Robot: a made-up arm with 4 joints. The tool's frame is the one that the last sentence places. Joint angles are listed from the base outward.
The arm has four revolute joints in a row. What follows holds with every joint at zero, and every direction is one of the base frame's.
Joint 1 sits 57.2 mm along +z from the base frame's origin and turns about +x.
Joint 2 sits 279.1 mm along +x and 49.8 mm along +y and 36 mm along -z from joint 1 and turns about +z.
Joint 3 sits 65.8 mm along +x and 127.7 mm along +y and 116.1 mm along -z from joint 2 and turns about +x.
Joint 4 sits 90.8 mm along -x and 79.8 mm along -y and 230.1 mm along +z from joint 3 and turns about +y.
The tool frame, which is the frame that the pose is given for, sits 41.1 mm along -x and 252.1 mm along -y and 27.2 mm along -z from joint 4; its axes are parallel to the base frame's.
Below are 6 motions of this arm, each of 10 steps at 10 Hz.
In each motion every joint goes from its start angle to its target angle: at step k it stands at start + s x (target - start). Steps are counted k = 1, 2, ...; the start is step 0. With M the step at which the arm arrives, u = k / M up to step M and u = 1 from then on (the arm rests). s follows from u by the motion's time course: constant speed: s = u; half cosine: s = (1 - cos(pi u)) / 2; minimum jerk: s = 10 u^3 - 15 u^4 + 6 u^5.
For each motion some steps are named. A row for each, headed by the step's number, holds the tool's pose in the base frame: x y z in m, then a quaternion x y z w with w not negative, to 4 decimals.
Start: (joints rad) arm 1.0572 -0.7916 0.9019 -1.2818
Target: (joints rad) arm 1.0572 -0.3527 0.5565 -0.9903
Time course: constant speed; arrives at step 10
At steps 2, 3, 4, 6, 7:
2: 0.1198 0.1820 -0.1800 0.4261 -0.2842 -0.7174 0.4723
3: 0.1238 0.1670 -0.1818 0.4454 -0.2844 -0.6914 0.4926
4: 0.1286 0.1520 -0.1832 0.4635 -0.2846 -0.6645 0.5125
6: 0.1400 0.1223 -0.1848 0.4958 -0.2848 -0.6082 0.5505
7: 0.1467 0.1076 -0.1848 0.5101 -0.2849 -0.5789 0.5688

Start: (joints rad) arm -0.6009 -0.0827 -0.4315 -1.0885
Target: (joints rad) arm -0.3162 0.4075 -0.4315 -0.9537
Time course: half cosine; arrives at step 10
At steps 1, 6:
1: 0.2521 0.0460 0.2086 -0.4380 -0.4521 0.2230 0.7443
6: 0.2786 0.0138 0.2160 -0.3007 -0.4351 0.2997 0.7940

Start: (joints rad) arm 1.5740 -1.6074 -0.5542 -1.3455
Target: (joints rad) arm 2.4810 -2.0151 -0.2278 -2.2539
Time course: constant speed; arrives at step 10
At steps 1, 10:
1: 0.2120 -0.1790 0.0992 0.0547 0.1149 -0.4958 0.8590
10: 0.1369 -0.1549 0.0095 0.0431 0.1474 -0.5134 0.8443

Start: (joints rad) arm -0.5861 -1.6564 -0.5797 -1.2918
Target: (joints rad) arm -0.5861 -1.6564 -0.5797 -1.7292
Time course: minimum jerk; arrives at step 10
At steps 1, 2, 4, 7, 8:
1: 0.2305 0.1545 0.1742 -0.7414 -0.3425 -0.3629 0.4488
2: 0.2306 0.1538 0.1750 -0.7452 -0.3474 -0.3549 0.4450
4: 0.2313 0.1504 0.1794 -0.7642 -0.3720 -0.3120 0.4246
7: 0.2337 0.1450 0.1889 -0.7946 -0.4178 -0.2234 0.3797
8: 0.2344 0.1442 0.1909 -0.7995 -0.4264 -0.2050 0.3700

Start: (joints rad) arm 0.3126 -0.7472 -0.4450 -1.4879
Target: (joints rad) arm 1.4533 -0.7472 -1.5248 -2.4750
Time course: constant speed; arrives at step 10
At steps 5, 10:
5: 0.3683 -0.1055 0.3018 -0.2075 -0.6169 -0.0793 0.7550
10: 0.5267 -0.1555 0.3591 -0.0390 -0.7602 0.0217 0.6481

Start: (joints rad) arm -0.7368 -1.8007 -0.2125 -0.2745
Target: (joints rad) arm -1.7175 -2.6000 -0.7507 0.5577
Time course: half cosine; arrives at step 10
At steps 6, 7, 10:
6: 0.3008 0.2277 -0.0289 -0.2119 -0.3297 -0.8792 0.2711
7: 0.3303 0.2282 -0.0330 -0.1359 -0.3590 -0.8925 0.2370
10: 0.3639 0.2313 -0.0304 -0.0079 -0.4062 -0.8897 0.2082

